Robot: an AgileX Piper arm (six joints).
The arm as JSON. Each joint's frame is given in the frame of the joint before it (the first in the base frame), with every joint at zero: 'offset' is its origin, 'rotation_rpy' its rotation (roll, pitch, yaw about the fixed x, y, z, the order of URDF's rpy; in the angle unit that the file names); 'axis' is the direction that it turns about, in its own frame. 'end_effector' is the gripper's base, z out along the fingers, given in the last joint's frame.
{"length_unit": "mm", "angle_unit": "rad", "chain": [
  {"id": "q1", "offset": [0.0, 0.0, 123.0], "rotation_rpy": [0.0, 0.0, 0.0], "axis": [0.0, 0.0, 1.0]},
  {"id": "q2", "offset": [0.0, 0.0, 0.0], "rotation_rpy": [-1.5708, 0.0, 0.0], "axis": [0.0, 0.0, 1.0]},
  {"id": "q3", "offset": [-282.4, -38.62, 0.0], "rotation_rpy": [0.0, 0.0, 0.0], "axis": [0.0, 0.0, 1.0]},
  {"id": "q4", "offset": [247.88, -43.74, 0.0], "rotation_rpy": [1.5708, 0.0, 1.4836], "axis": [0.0, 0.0, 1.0]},
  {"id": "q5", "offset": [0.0, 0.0, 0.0], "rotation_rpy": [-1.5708, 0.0, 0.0], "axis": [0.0, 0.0, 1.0]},
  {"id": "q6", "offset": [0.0, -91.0, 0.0], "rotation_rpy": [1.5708, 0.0, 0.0], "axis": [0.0, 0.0, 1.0]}
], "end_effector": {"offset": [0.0, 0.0, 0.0], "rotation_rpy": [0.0, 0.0, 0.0]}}
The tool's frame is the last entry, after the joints.
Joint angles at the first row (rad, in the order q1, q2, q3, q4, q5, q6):
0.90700 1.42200 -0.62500 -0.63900 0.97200 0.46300
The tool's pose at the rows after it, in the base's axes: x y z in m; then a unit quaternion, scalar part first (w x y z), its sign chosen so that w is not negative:
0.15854 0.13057 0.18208 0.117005 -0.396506 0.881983 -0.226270
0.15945 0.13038 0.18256 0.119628 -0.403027 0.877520 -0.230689
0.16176 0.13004 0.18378 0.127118 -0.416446 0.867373 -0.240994
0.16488 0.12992 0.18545 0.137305 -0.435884 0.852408 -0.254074
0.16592 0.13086 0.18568 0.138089 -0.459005 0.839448 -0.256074
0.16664 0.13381 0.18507 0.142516 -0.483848 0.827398 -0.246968
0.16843 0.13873 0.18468 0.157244 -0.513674 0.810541 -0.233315
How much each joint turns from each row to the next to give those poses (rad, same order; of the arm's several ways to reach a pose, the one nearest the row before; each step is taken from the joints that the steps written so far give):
0.00199 0.00002 -0.00001 -0.00001 -0.00002 -0.00100
0.00003 -0.00001 0.00002 -0.01399 0.00001 -0.00697
-0.00001 0.00001 -0.00001 -0.03501 -0.00100 -0.01101
0.00000 -0.00002 0.00002 -0.04699 -0.00400 -0.01800
-0.00002 0.00001 -0.00004 -0.01200 -0.01199 -0.04404
0.00000 0.00001 0.00000 0.00000 -0.03401 -0.04798
0.00004 -0.00002 0.00003 -0.01200 -0.05698 -0.04698

